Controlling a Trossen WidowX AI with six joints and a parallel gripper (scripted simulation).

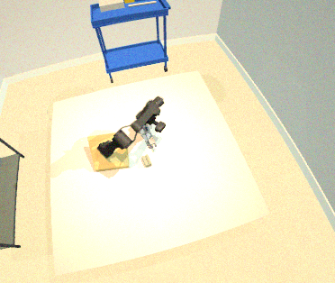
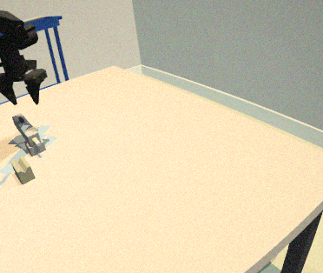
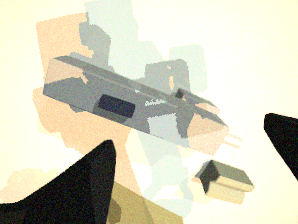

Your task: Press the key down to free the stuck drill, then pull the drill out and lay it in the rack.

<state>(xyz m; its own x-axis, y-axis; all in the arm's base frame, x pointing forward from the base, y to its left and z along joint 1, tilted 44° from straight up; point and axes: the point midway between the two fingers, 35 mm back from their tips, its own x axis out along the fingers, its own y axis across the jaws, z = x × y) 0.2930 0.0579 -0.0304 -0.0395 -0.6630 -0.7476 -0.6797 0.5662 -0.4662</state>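
My gripper tip is now 2 cm past the drill, 4 cm to the left of it and 9 cm above it. The rest, counted from my gripper tip: grey block fixture 3 cm behind, 2 cm to the left, 9 cm below; then grey block 7 cm behind, 16 cm to the right, 12 cm below; then dark key 3 cm behind, 4 cm to the left, 8 cm below.
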